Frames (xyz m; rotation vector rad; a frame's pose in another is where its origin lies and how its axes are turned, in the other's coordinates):
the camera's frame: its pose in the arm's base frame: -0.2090 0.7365 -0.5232 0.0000 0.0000 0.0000
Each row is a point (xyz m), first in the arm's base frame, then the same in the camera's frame.
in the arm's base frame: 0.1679 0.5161 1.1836
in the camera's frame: 0.3769 -0.2204 1.7068
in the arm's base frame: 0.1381 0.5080 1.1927
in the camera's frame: 0.3471 -0.2285 1.7159
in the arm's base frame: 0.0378 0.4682 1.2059
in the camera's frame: 0.2468 -0.2683 1.7291
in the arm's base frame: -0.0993 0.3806 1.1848
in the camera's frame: 0.1097 -0.3559 1.7080
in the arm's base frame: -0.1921 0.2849 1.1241
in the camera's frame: 0.0169 -0.4516 1.6473
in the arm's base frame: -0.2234 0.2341 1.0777
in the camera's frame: -0.0144 -0.5024 1.6009
